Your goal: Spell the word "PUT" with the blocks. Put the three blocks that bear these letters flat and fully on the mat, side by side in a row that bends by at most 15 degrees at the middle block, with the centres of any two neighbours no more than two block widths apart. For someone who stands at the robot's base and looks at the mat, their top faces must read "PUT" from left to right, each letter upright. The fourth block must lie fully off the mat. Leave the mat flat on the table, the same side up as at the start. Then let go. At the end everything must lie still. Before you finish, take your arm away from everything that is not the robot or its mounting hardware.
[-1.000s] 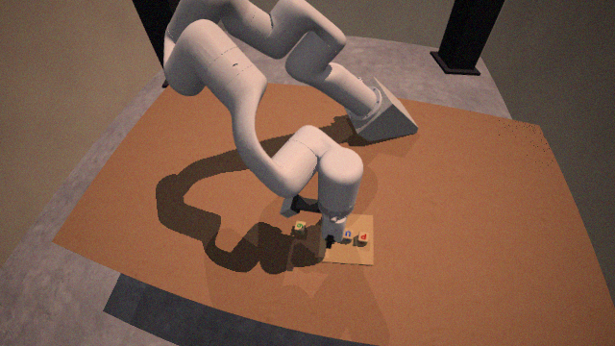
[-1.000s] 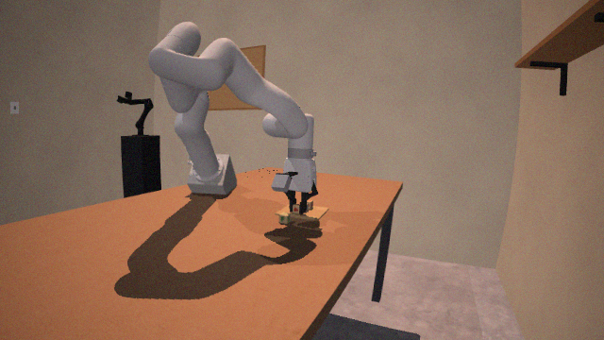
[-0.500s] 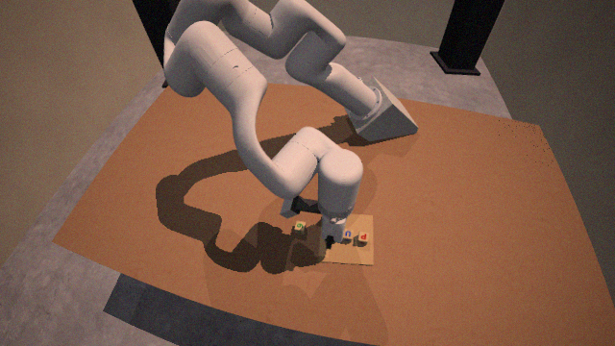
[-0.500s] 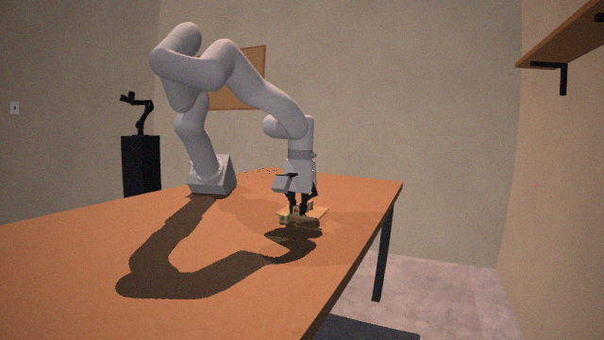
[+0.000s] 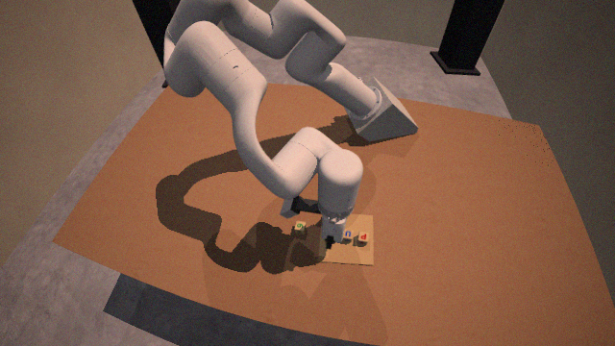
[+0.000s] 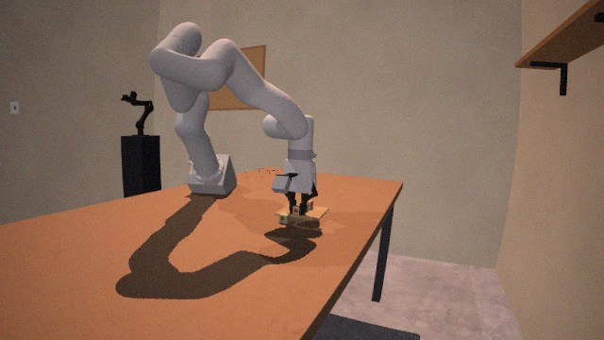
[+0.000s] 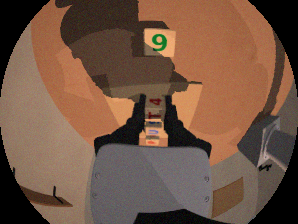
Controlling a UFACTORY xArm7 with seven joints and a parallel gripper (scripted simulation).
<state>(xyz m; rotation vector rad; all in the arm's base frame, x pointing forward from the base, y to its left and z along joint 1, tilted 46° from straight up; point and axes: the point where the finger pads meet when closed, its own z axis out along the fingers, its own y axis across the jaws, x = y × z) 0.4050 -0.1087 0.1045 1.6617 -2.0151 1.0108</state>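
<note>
Now: hand 1 cm above the T block. From my hand the other things lie so: tan mat 4 cm to the left, 2 cm below, 1 cm ahead; P block 8 cm to the left, 2 cm ahead, 1 cm below.
</note>
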